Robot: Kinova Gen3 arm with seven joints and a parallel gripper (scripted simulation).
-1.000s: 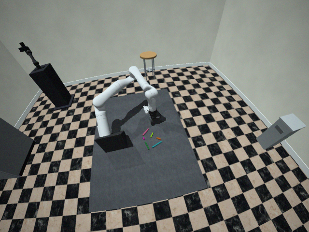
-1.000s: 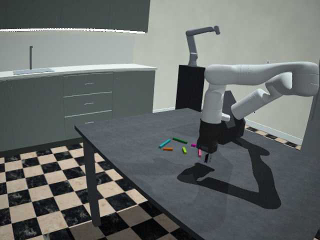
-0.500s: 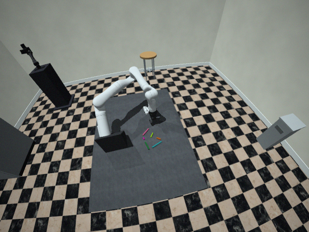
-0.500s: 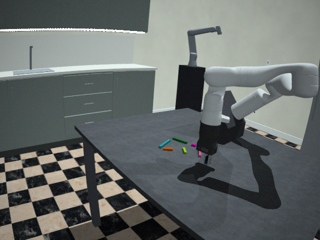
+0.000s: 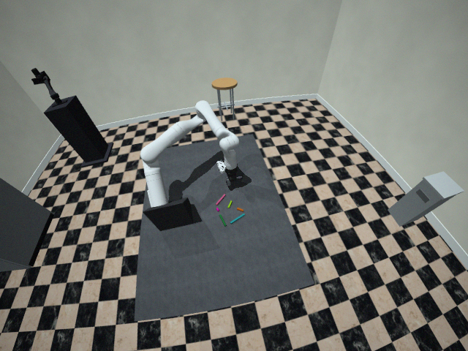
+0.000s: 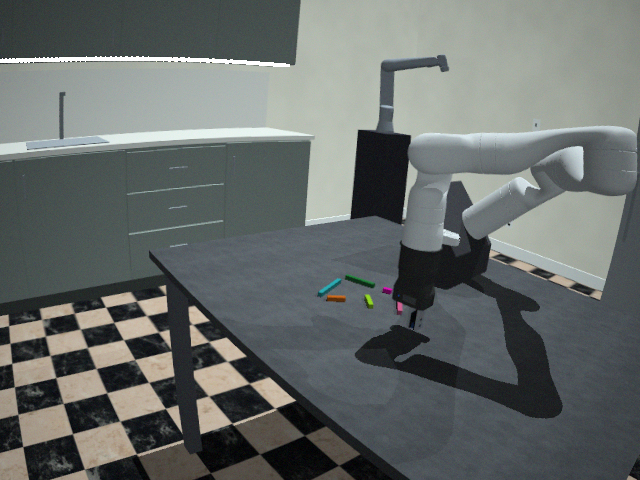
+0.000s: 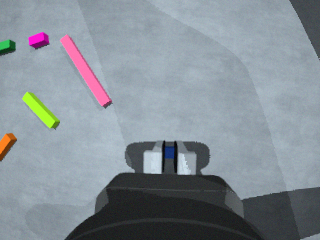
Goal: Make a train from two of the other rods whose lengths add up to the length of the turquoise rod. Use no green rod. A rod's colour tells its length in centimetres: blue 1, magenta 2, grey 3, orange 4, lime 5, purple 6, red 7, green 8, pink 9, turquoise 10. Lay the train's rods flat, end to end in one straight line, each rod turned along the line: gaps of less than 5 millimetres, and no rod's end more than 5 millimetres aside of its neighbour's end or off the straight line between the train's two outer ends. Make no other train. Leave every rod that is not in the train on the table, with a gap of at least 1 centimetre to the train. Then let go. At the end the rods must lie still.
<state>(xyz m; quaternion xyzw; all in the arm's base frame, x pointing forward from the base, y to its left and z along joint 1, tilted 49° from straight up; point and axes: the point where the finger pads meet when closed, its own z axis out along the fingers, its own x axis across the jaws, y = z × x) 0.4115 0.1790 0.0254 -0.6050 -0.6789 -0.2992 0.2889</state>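
Right now the small blue rod is 10 mm below my hand. The rest, counted from my hand: lime rod: 150 mm to the right, 30 mm below, 20 mm behind; then pink rod: 100 mm to the right, 70 mm behind, 30 mm below; then magenta rod: 170 mm to the right, 110 mm behind, 30 mm below.
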